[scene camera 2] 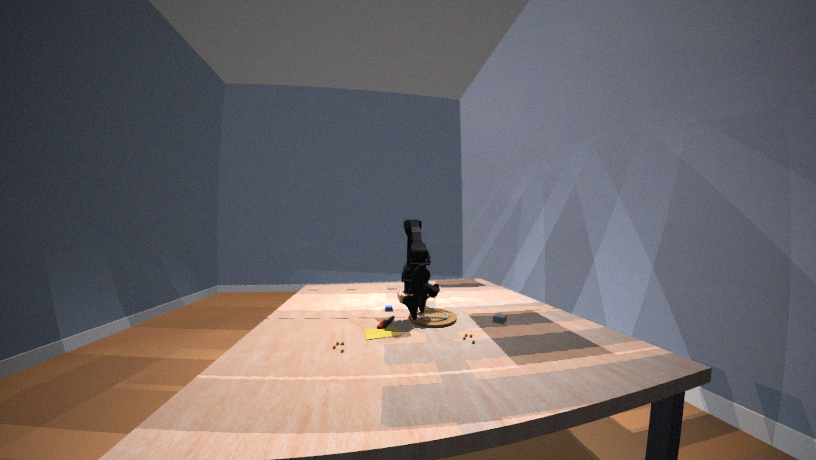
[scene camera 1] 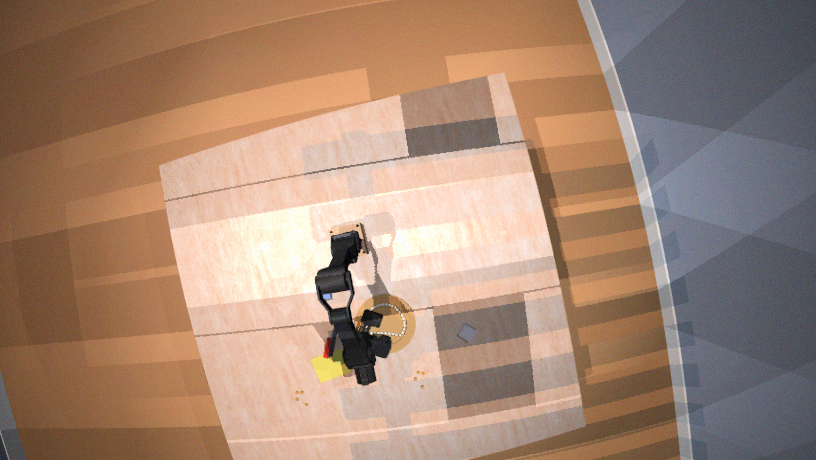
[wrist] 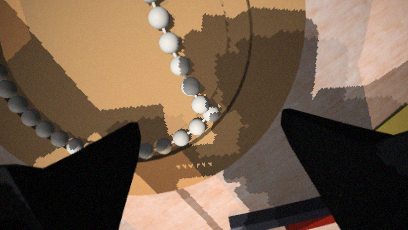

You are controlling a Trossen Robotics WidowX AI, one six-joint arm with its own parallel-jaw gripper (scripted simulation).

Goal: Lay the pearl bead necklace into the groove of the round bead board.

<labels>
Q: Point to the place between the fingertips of my gripper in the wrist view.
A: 211, 123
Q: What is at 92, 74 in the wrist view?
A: A round bead board.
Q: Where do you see a yellow note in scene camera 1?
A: At 333, 367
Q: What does my gripper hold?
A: Nothing.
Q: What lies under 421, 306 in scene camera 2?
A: My gripper.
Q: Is my gripper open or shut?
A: Open.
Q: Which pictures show my gripper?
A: Scene camera 2, scene camera 1 and the wrist view: all of them.
</labels>
